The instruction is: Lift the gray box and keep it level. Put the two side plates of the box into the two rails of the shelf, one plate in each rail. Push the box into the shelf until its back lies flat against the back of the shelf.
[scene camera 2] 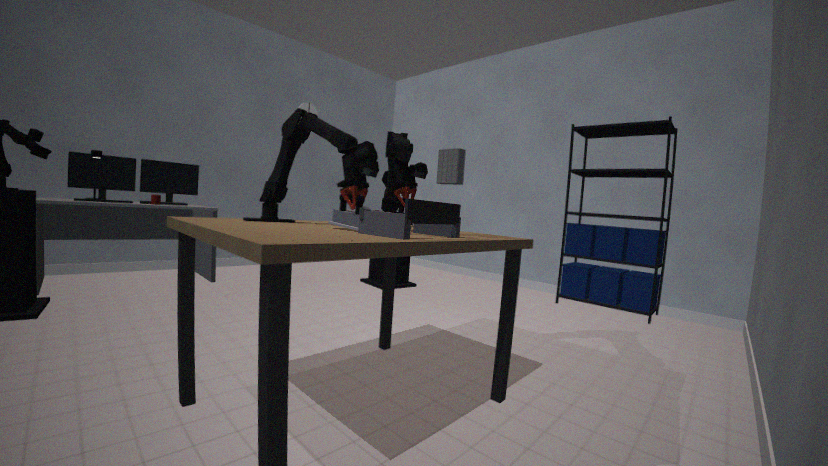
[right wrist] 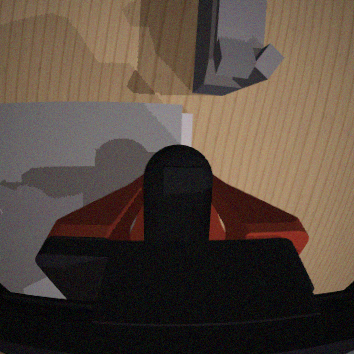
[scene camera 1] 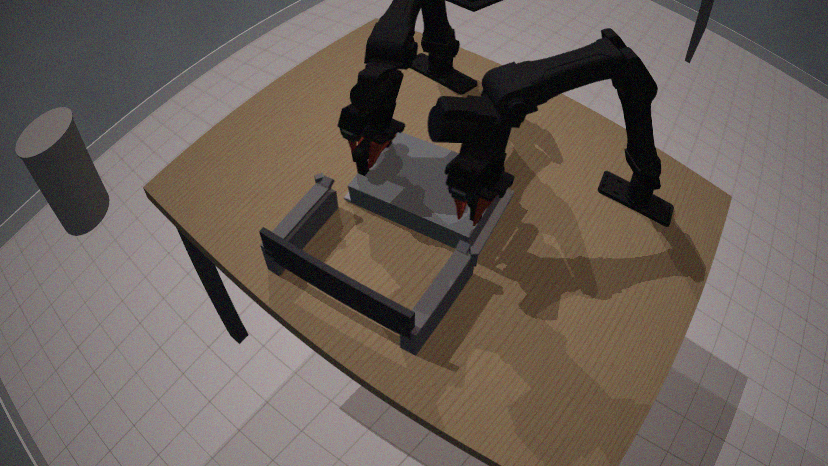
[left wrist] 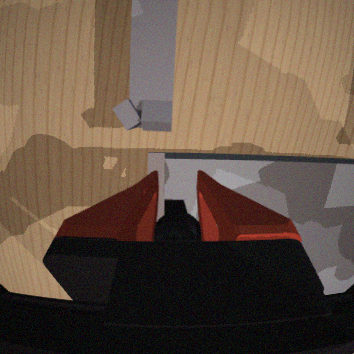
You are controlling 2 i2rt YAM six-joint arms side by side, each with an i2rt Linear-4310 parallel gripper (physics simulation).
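Pixels of known places: left gripper, fingertip midpoint: point(scene camera 1: 467, 221) point(left wrist: 177, 178); right gripper, fingertip midpoint: point(scene camera 2: 356, 210) point(right wrist: 176, 177) point(scene camera 1: 362, 164); left arm's base, origin of the base link: point(scene camera 1: 636, 200); right arm's base, origin of the base link: point(scene camera 2: 269, 221) point(scene camera 1: 440, 73).
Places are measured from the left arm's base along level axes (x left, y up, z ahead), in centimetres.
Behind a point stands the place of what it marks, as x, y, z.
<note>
The gray box point(scene camera 1: 425, 182) @(-40.1, 6.6, 26.9) point(scene camera 2: 345, 218) @(-52.5, 4.1, 24.1) point(left wrist: 285, 175) @(-38.0, 6.2, 32.7) point(right wrist: 45, 132) @(-43.4, 6.1, 31.9) looks level, between the arms and the open end of the shelf. Whether it is clear of the table is hard to tell. The shelf point(scene camera 1: 336, 276) @(-39.9, 12.1, 55.0) point(scene camera 2: 383, 223) @(-57.5, 4.0, 46.4) has two rails; a small gap parts the box from the rail ends point(left wrist: 156, 114) @(-27.0, 8.6, 37.4) point(right wrist: 235, 65) @(-55.2, 8.5, 36.0). My left gripper point(scene camera 1: 468, 214) @(-28.4, 9.6, 33.4) point(scene camera 2: 403, 199) @(-28.4, 9.6, 33.4) point(left wrist: 177, 178) @(-28.4, 9.6, 33.4) is shut on the box by one side plate. My right gripper point(scene camera 1: 363, 159) @(-52.3, 7.4, 29.2) point(scene camera 2: 354, 199) @(-52.3, 7.4, 29.2) point(right wrist: 176, 177) @(-52.3, 7.4, 29.2) is shut on the box at the opposite side; a black piece hides its fingertips in the right wrist view.
The wooden table point(scene camera 1: 579, 358) @(0.6, 0.0, 43.1) point(scene camera 2: 243, 236) @(-99.1, 0.0, 39.9) carries both arms and the shelf. A gray cylinder point(scene camera 1: 63, 173) stands on the floor beyond the table. In scene camera 2, a desk with monitors point(scene camera 2: 101, 170) and a rack point(scene camera 2: 622, 127) with blue bins point(scene camera 2: 611, 243) stand in the background.
</note>
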